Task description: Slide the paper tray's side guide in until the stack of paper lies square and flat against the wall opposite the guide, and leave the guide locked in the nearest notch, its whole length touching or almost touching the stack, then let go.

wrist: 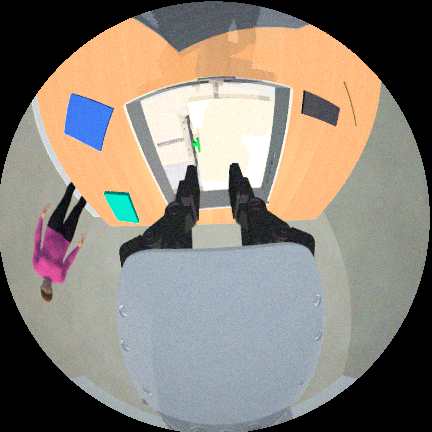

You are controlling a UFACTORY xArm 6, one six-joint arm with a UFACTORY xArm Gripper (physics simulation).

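Places are measured from the arm's base along level axes (x left, y ahead, z down), in centimetres.
Where they show: gripper, fingertip midpoint: [213, 176].
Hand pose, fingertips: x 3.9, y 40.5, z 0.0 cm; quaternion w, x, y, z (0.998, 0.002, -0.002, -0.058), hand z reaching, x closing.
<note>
Things, the pixels of their top centre, and the offset from my fingertips. "pt": a spot on its surface instead. Level surfaces: height alone.
- paper tray, surface spot: [280, 135] pt dx +14.8, dy -1.5, dz +15.9 cm
- paper, middle of its top: [233, 149] dx +5.7, dy +5.2, dz +18.6 cm
- side guide, surface spot: [188, 134] pt dx -4.1, dy +0.9, dz +15.1 cm
- narrow grey piece with a green tab, surface spot: [196, 145] pt dx -2.6, dy +3.5, dz +15.7 cm
- wooden table, its level: dz +22.9 cm
- blue flat piece, middle of its top: [82, 121] dx -37.9, dy -9.0, dz +22.1 cm
- dark block, middle of its top: [323, 109] dx +29.6, dy -13.9, dz +22.1 cm
The paper tray [280, 135] has grey walls and lies in the upper middle of the wrist view. The cream and white stack of paper [230, 125] lies in its right part, its right edge close to the right wall. The side guide [188, 134], a narrow grey piece with a green tab [196, 145], stands along the stack's left side. It looks close to the stack; whether it touches along its whole length, or sits in a notch, I cannot tell. My gripper [213, 176] is partly open and empty, its fingertips over the tray's near half. The left finger hides the guide's near end.
The tray is on a wooden table [300, 170]. A blue flat piece [89, 121] and a teal one [121, 206] lie left of it. A dark block [320, 108] and a thin dark line [351, 104] are on the right. A person in pink [52, 250] is beyond the left edge.
</note>
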